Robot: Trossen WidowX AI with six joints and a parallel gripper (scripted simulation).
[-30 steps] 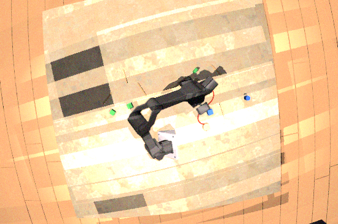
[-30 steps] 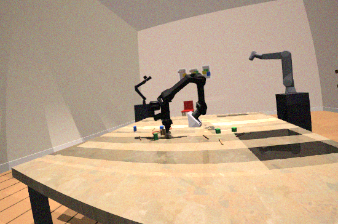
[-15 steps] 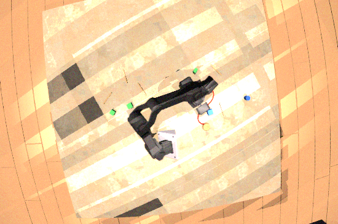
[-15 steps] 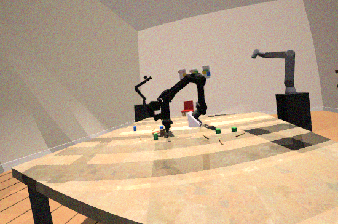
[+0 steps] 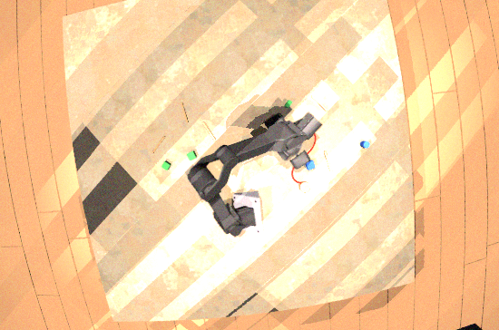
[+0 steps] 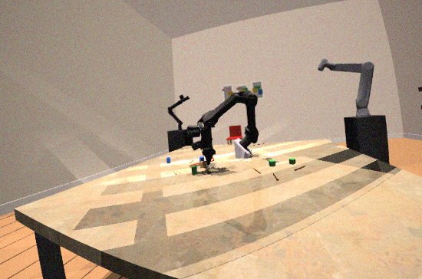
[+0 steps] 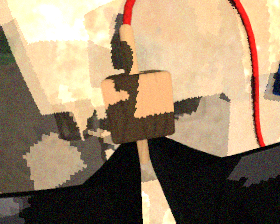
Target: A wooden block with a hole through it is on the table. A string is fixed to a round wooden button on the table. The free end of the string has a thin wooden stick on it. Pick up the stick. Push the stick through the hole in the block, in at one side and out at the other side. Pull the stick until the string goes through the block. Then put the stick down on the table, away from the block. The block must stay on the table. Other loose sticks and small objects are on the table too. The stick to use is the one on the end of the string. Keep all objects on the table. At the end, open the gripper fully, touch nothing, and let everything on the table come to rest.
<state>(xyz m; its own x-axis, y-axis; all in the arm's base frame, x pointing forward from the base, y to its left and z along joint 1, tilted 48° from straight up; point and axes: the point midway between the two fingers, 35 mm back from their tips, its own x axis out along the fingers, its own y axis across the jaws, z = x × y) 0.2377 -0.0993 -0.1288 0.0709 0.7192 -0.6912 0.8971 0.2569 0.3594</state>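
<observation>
My gripper tip is now 2 cm to the left of the wooden block, 1 cm below it and 1 cm short of it. The rest, counted from my gripper tip: blue cube: 10 cm behind, 8 cm to the right, 1 cm above; then round wooden button: 18 cm behind, 5 cm to the right; then thin wooden stick: 4 cm to the right, 2 cm ahead, 1 cm above.
</observation>
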